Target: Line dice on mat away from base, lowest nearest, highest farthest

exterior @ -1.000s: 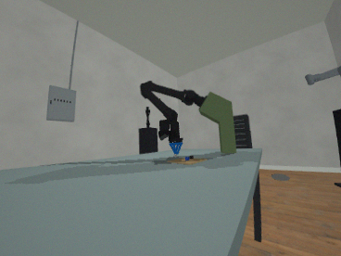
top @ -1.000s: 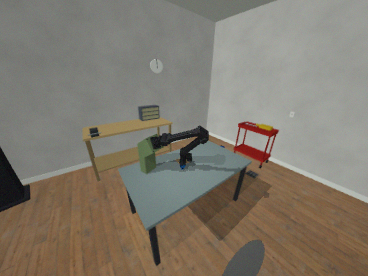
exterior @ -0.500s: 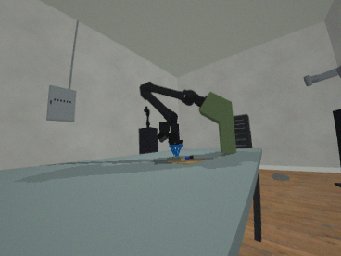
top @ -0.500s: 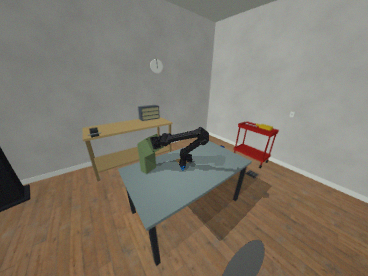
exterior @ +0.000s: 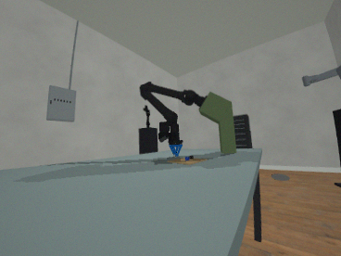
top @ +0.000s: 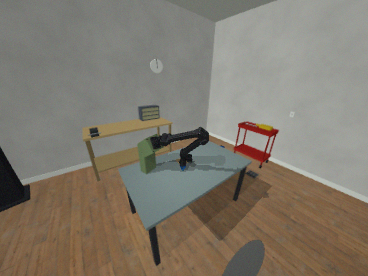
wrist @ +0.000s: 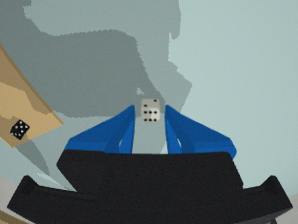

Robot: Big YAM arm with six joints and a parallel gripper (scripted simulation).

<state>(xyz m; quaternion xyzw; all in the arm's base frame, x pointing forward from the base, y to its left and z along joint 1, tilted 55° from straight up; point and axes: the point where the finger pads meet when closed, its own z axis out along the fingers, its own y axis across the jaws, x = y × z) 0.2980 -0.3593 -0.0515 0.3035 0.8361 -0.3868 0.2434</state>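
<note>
The white die lies right at my hand. Round my hand: blue die 15 cm ahead, 12 cm to the left; black die 13 cm to the left, 10 cm ahead; tan mat 15 cm ahead, 12 cm to the left, 1 cm below.
</note>
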